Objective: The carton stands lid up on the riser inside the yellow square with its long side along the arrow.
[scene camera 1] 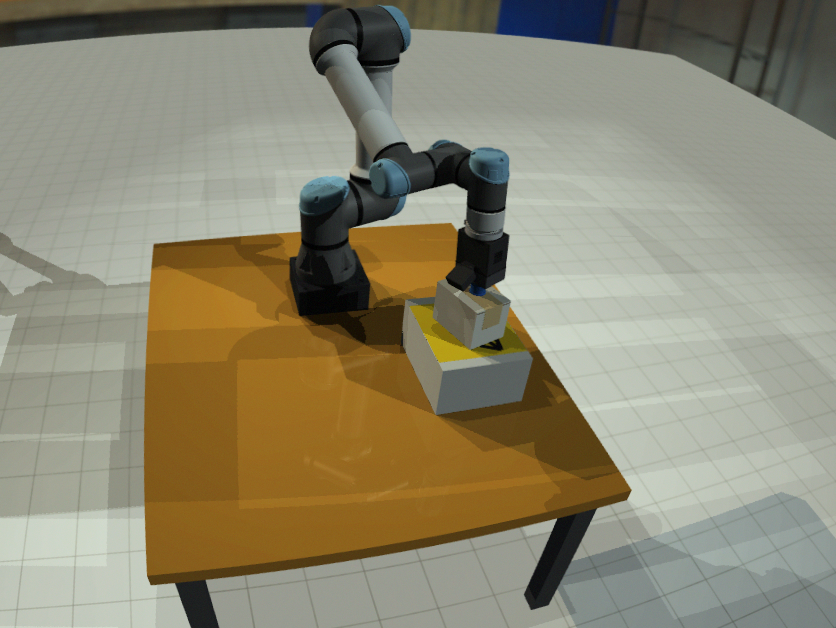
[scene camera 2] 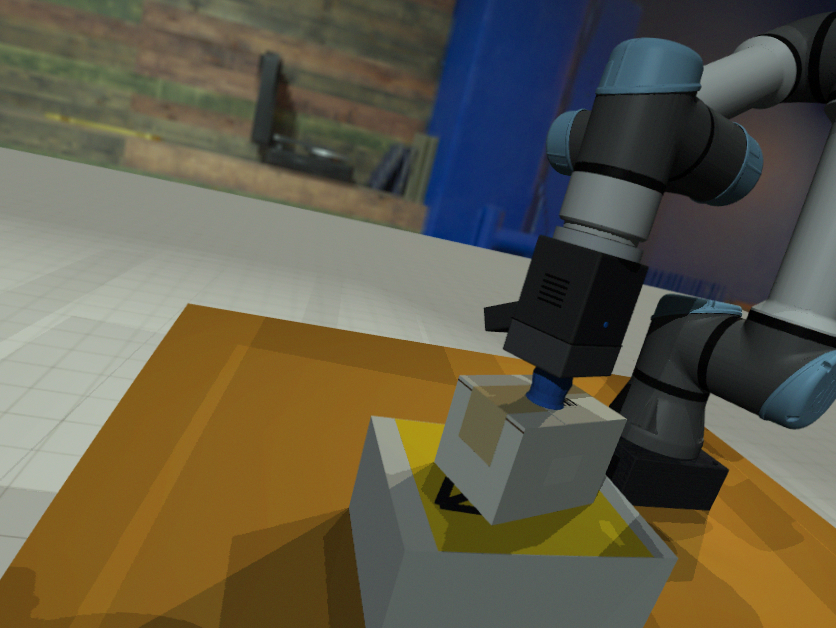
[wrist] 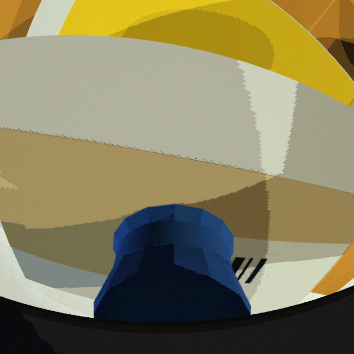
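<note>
The pale carton stands upright, taped lid up, on the grey riser. Its base lies within the yellow square as far as shows. The black arrow's head sticks out beyond the carton's taped end; its shaft is hidden beneath the carton. The long side looks roughly in line with the arrow. My suction gripper, with a blue cup, is open, suction off. The cup rests at the lid's middle; a fine gap cannot be ruled out.
The riser stands on the orange table, near its right edge in the first scene view. The arm's black base stands on the table behind and left of the riser in that view.
</note>
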